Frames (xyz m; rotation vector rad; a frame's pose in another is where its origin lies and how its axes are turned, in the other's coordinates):
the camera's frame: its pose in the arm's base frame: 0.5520 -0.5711 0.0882 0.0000 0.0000 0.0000
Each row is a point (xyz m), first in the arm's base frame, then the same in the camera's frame.
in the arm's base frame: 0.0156 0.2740 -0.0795
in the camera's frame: -0.5364 0.8451 -0.1677
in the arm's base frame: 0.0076 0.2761 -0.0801
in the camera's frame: -0.5444 0.8472 -0.1683
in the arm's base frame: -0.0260 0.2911 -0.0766
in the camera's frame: -0.5780 0.8622 -0.1648
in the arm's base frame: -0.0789 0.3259 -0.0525
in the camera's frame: -0.6309 0.8970 -0.1407
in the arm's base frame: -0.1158 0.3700 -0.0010
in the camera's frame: -0.6678 0.9411 -0.0892
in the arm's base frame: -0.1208 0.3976 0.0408
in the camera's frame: -0.6728 0.9687 -0.0474
